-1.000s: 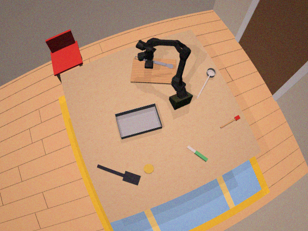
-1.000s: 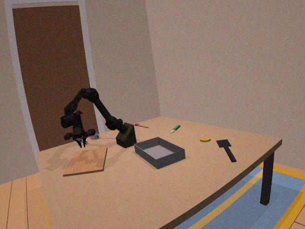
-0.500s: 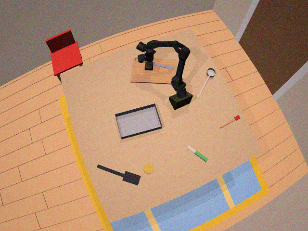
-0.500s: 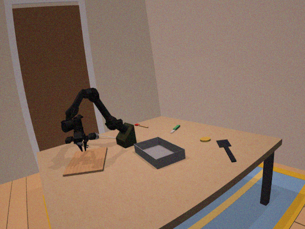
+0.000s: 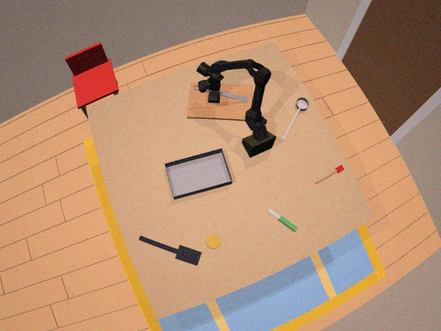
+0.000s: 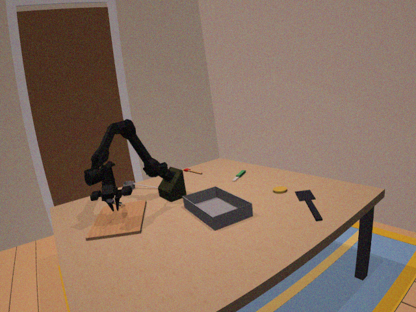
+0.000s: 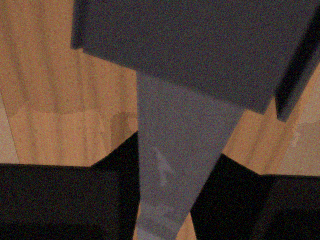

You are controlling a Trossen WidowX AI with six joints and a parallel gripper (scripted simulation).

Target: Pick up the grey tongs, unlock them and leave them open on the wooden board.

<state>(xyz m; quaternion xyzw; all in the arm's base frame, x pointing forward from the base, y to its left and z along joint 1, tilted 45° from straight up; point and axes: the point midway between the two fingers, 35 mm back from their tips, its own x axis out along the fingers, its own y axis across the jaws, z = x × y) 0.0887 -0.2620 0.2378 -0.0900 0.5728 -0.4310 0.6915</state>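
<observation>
The wooden board lies 5 cm below my gripper tip, 3 cm behind it and 2 cm to the left of it. From my gripper tip the other things lie so: dark roasting tin 36 cm to the left, 27 cm ahead, 3 cm below; then red-tipped stick 68 cm to the left, 39 cm behind, 5 cm below; then yellow disc 70 cm to the left, 36 cm ahead, 5 cm below.
</observation>
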